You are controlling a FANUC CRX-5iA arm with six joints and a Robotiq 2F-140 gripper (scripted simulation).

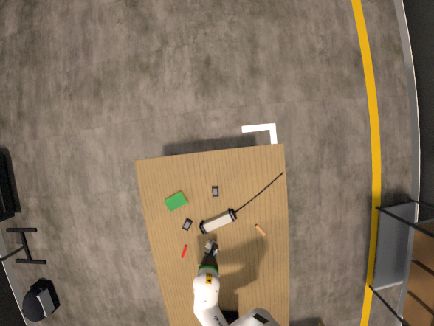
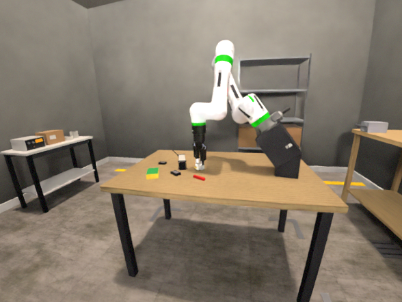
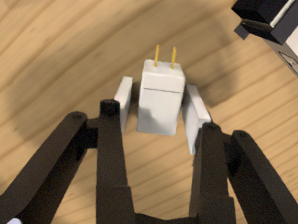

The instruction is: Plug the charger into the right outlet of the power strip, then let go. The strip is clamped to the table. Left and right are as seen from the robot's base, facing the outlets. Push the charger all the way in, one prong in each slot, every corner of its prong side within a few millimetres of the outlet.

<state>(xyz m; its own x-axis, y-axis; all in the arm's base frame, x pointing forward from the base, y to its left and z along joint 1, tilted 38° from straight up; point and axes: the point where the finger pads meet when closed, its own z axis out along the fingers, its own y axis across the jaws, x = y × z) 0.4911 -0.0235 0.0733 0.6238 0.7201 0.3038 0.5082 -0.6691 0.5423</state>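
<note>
My gripper is now 1 cm short of the charger, 1 cm to the right of it and 1 cm above it.
</note>
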